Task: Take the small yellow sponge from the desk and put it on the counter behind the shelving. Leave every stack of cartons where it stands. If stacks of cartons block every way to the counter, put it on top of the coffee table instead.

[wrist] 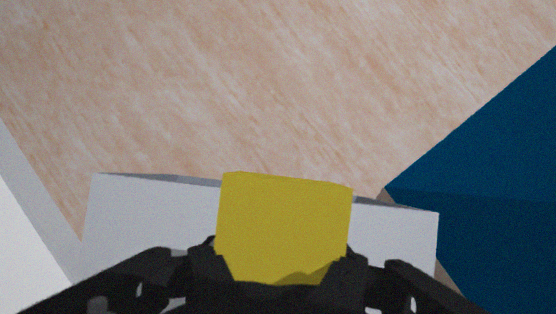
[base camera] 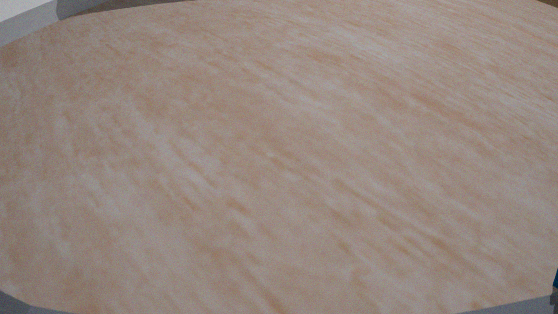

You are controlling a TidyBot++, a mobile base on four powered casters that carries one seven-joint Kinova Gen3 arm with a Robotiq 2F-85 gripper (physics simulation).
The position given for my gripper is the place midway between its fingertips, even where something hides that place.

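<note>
Wrist view: my gripper (wrist: 277, 245), small yellow sponge (wrist: 277, 230). Base camera view: small yellow sponge out of frame.
</note>
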